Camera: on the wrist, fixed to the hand. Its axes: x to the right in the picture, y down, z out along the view.
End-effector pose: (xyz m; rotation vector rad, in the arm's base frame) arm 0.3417 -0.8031 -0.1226 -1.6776 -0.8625 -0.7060
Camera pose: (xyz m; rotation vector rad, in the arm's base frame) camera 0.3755 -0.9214 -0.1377 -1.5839 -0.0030 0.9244
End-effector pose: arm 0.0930 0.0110 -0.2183 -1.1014 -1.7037 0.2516
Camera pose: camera 0.2157 -0.0064 -0.2162 -1.7820 -0.8733 1.8911
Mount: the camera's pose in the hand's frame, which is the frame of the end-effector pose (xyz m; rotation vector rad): -0.0160 0.0558 -0.1095 0.4632 -0.5935 1.4342
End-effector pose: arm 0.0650 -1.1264 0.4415 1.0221 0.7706 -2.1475
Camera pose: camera 0.1634 -1.0780 0.3838 0.6677 -0.6578 -1.1494
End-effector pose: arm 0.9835 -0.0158 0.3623 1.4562 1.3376 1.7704
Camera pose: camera 0.8989 -0.0929 0.4097 -2.4842 -0.1812 -0.9870
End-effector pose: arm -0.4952 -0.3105 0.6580 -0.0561 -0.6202 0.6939
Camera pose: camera -0.4767 -0.2605 0.5461 0.1660 -0.9337 2.2848
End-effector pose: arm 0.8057 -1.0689 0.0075 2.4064 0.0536 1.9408
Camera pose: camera 0.6951 -1.1237 0.0184 -1.7085 0.8636 -0.5667
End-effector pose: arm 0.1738 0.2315 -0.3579 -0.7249 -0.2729 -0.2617
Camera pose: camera 0.1940 0.1993 -0.4759 -0.3752 -0.2955 1.3575
